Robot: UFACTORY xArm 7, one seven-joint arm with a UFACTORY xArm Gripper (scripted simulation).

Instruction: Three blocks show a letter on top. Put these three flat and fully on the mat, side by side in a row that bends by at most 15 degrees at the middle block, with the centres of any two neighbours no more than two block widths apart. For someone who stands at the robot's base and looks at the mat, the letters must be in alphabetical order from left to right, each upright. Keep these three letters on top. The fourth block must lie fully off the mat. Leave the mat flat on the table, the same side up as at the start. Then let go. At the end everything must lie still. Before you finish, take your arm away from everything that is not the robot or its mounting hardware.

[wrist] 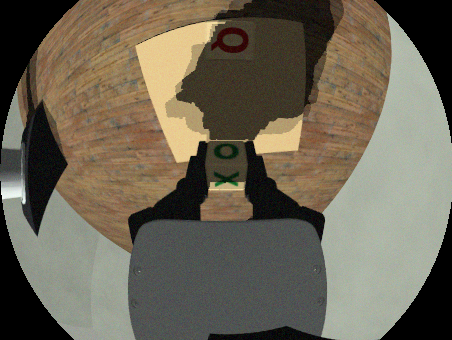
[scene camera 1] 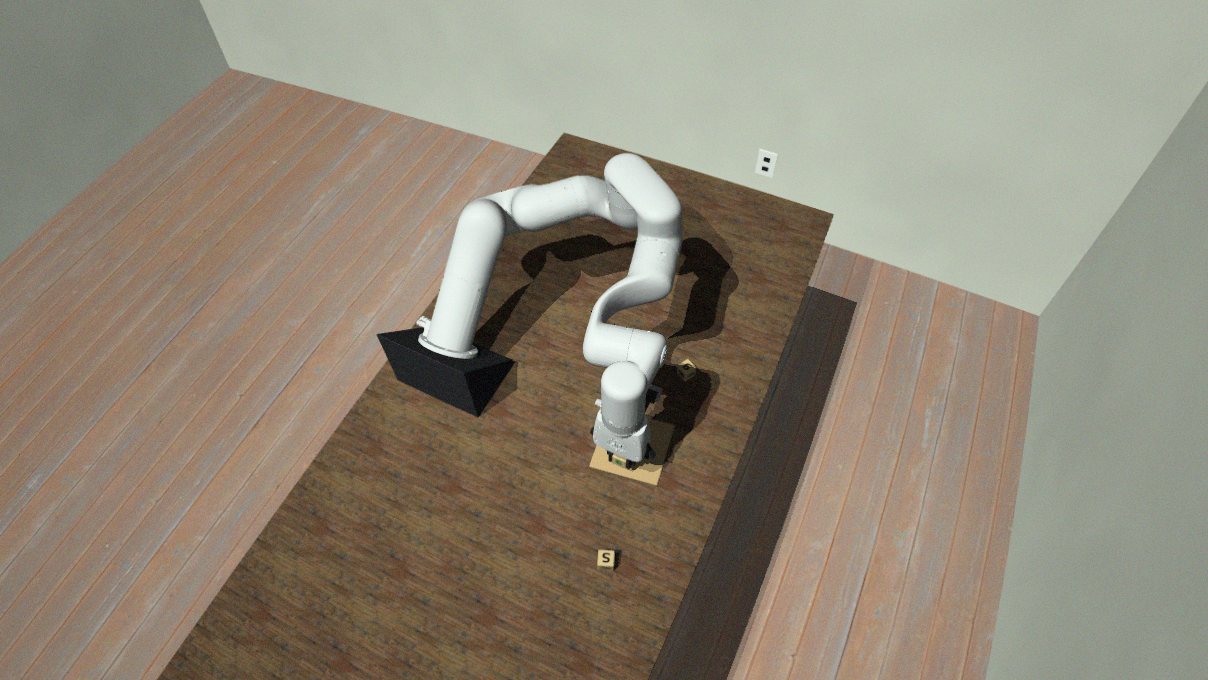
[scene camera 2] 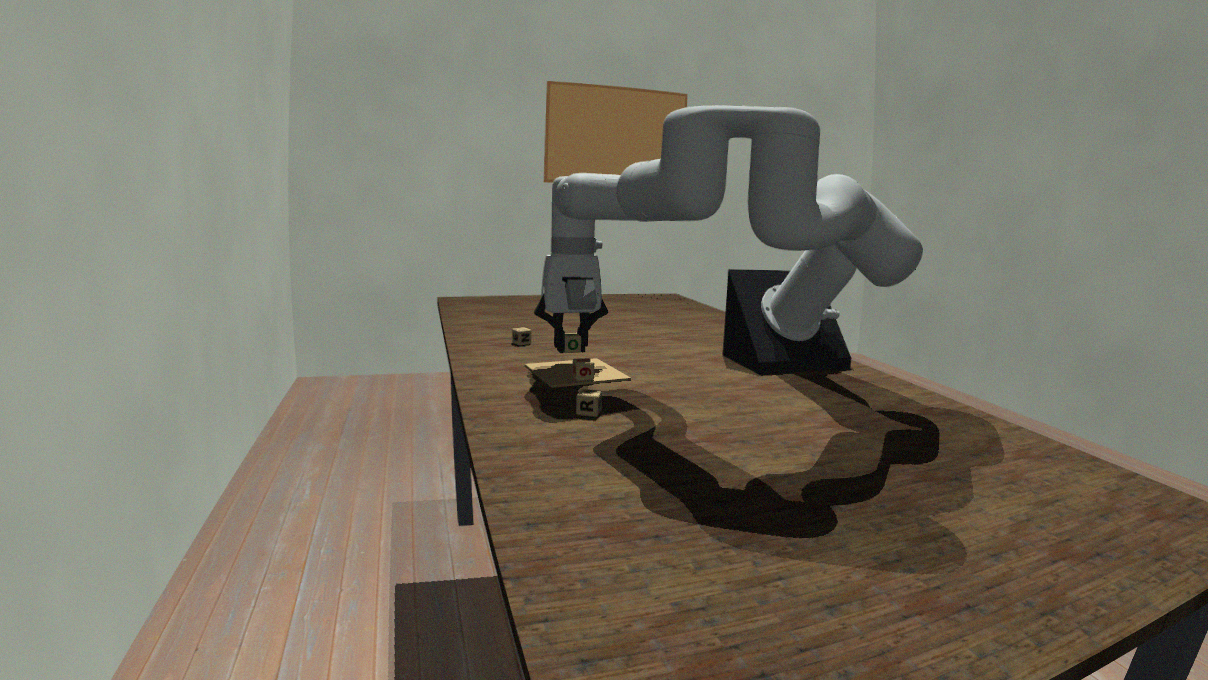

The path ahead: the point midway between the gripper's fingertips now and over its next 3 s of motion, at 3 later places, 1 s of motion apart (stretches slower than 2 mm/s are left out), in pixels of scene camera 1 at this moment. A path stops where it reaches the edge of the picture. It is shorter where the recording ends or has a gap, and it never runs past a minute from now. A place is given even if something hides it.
My gripper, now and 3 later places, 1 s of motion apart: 622,459; 623,464; 623,464; 623,444
